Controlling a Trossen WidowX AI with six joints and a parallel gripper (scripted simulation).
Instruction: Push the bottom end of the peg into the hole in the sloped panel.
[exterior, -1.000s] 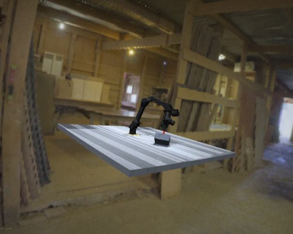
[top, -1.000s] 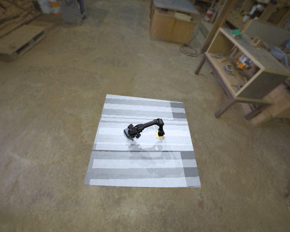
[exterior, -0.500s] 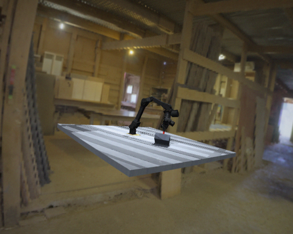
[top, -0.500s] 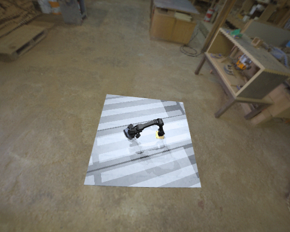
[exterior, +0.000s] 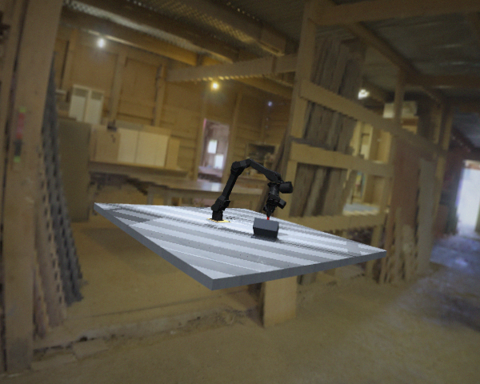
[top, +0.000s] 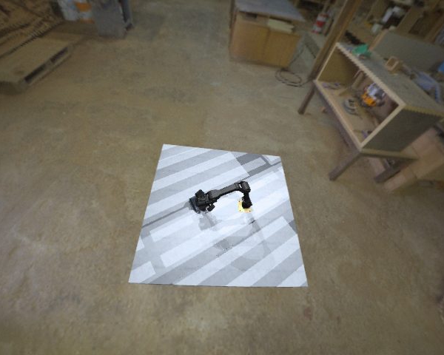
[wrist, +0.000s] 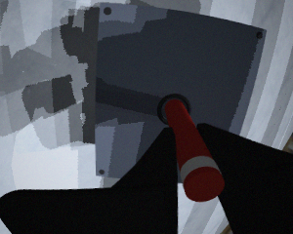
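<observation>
My gripper tip is now 20 mm short of the sloped panel, 30 mm to the left of it and 50 mm above it. Round my gripper tip: red peg: 10 mm to the left, 10 mm above.
</observation>
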